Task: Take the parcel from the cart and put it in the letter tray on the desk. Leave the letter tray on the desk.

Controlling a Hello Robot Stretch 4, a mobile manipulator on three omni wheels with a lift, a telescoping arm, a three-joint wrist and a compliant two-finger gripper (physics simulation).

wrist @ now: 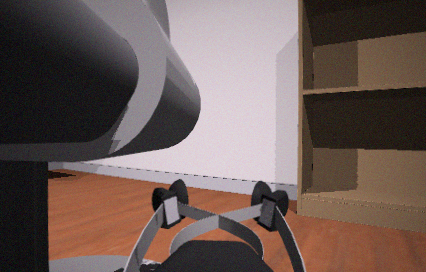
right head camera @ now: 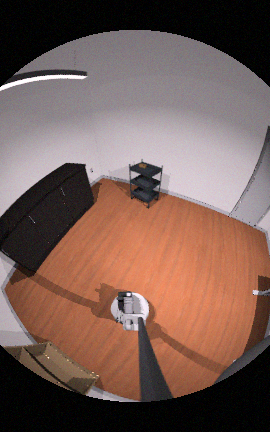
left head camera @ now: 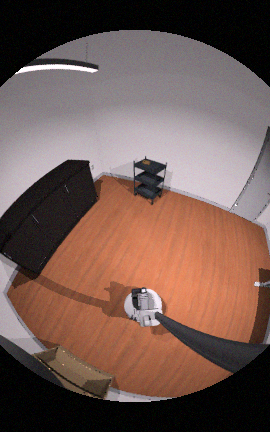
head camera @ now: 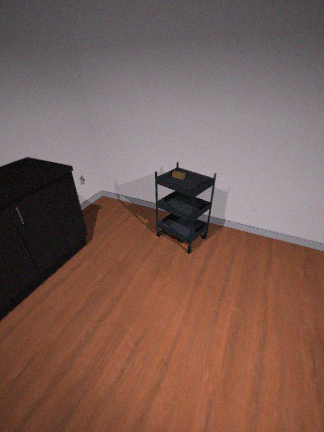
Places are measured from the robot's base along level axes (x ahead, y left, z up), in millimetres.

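Pixels of known places: gripper, fingertip midpoint: (wrist: 220, 196) (right head camera: 120, 322) (left head camera: 136, 319).
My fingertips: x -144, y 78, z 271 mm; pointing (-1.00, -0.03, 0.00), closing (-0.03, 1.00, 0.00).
Observation:
Behind a point stands the place of what it marks.
The parcel (head camera: 179, 175) {x 2057, y -230, z 673 mm} (left head camera: 146, 162) {x 2058, y -231, z 667 mm} (right head camera: 143, 165) {x 2056, y -247, z 672 mm} is a small brown box on the top shelf of the dark three-tier cart (head camera: 187, 186) {x 1886, y -290, z 635 mm} (left head camera: 152, 167) {x 1912, y -317, z 635 mm} (right head camera: 148, 171) {x 1884, y -320, z 635 mm}, which stands near the back wall. My gripper (wrist: 220, 196) {x -144, y 78, z 271 mm} is open and empty in the wrist view, its two fingertips well apart above the floor, and the parcel does not show there. The gripper is far from the cart. The letter tray and the desk cannot be made out in these views.
A long black cabinet (head camera: 45, 215) {x 1512, y 902, z 590 mm} (left head camera: 55, 215) {x 1039, y 1148, z 484 mm} (right head camera: 50, 215) {x 1036, y 1149, z 515 mm} stands at the left. A wooden shelf unit (wrist: 301, 125) {x -1128, y 411, z 389 mm} stands at the right of the wrist view and shows at the bottom left of both side head views. A grey panel (left head camera: 255, 185) {x 1307, y -2397, z 862 mm} (right head camera: 254, 192) {x 1303, y -2404, z 772 mm} is at the right wall.

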